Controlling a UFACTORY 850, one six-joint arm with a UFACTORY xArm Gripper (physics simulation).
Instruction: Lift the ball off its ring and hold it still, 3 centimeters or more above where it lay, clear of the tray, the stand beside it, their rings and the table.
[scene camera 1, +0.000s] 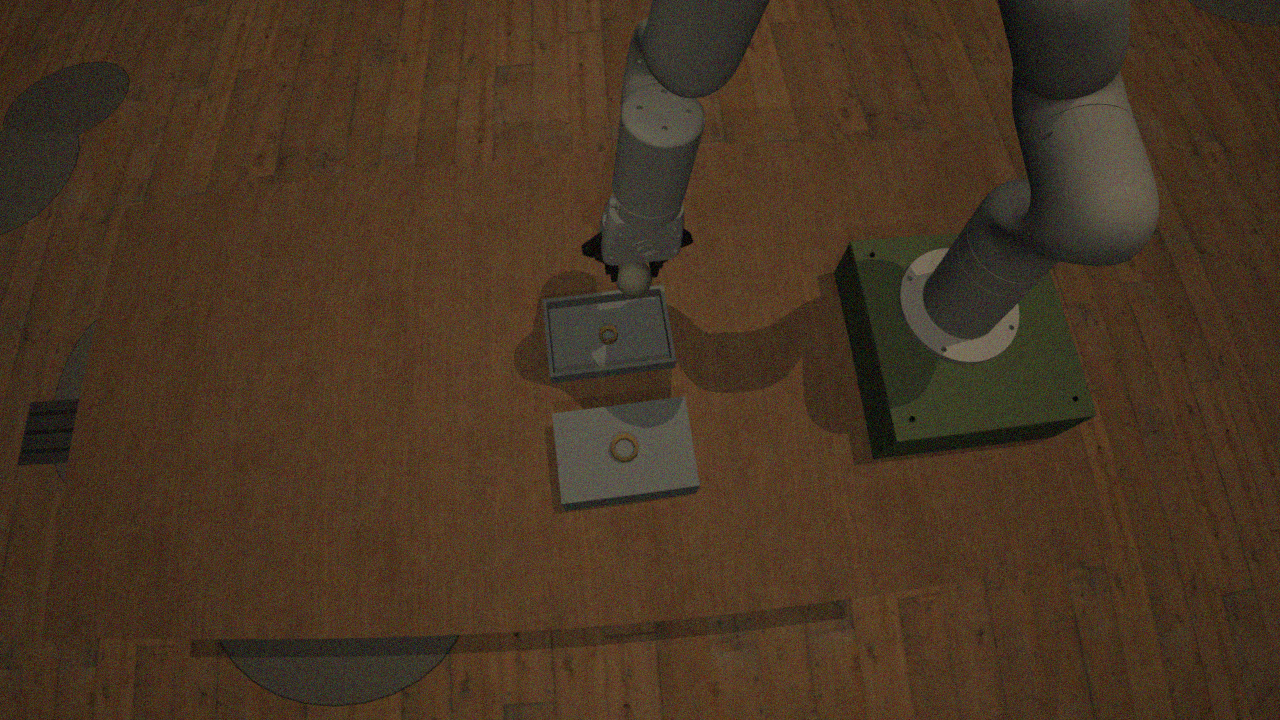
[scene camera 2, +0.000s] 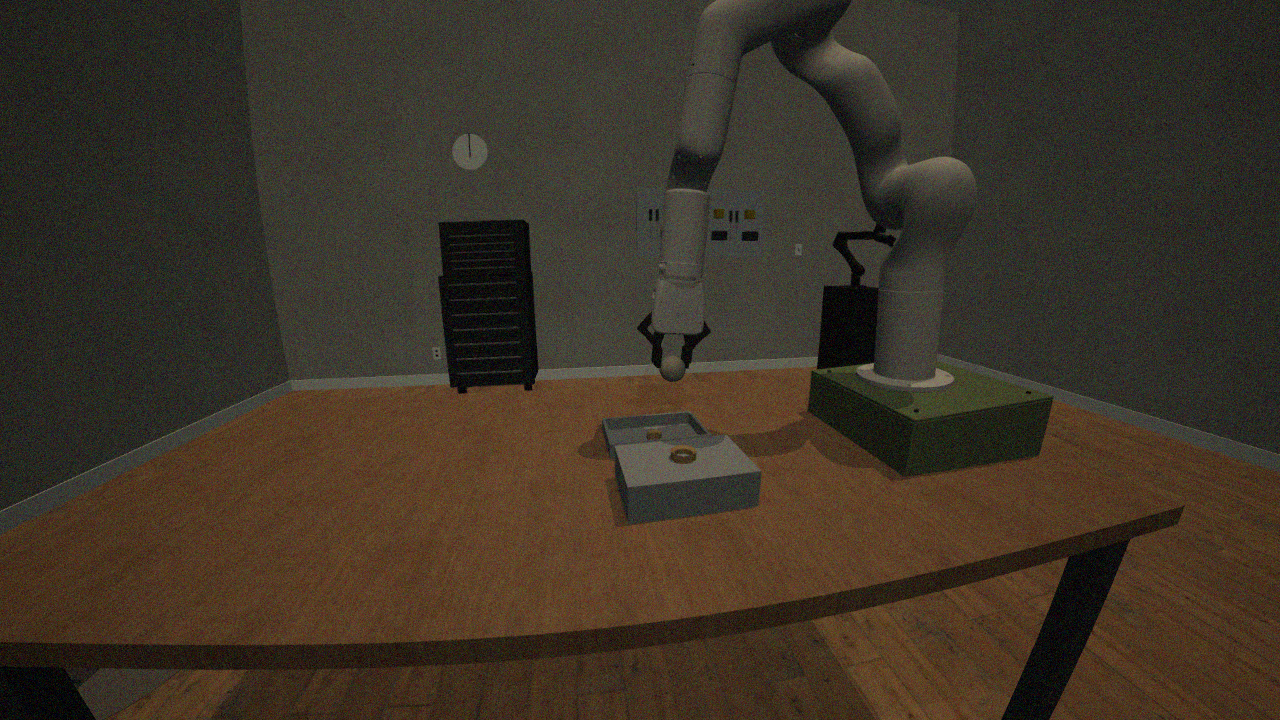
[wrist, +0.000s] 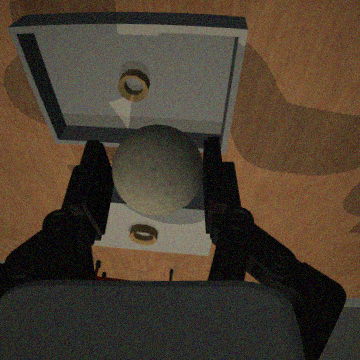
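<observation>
A grey-beige ball (scene camera 1: 633, 279) (scene camera 2: 672, 368) (wrist: 157, 171) is held between the fingers of my gripper (scene camera 1: 633, 274) (scene camera 2: 672, 358) (wrist: 155, 156), which is shut on it. In the scene camera 2 view the ball hangs well above the tray, apart from it. The grey tray (scene camera 1: 611, 370) (scene camera 2: 608, 434) (wrist: 242, 90) lies on the table (scene camera 1: 358, 501) (scene camera 2: 402, 555), with a small brass ring (scene camera 1: 600, 335) (scene camera 2: 654, 438) (wrist: 122, 90) on its floor. The light grey stand (scene camera 1: 581, 474) (scene camera 2: 693, 497) (wrist: 185, 238) bears another brass ring (scene camera 1: 613, 452) (scene camera 2: 673, 456) (wrist: 135, 238) on its top. Neither ring touches the ball.
The arm's base stands on a green block (scene camera 1: 993, 402) (scene camera 2: 975, 434) to the right of the tray and stand. The table's front edge (scene camera 2: 626, 631) runs below the stand. A dark cabinet (scene camera 2: 487, 304) stands by the back wall.
</observation>
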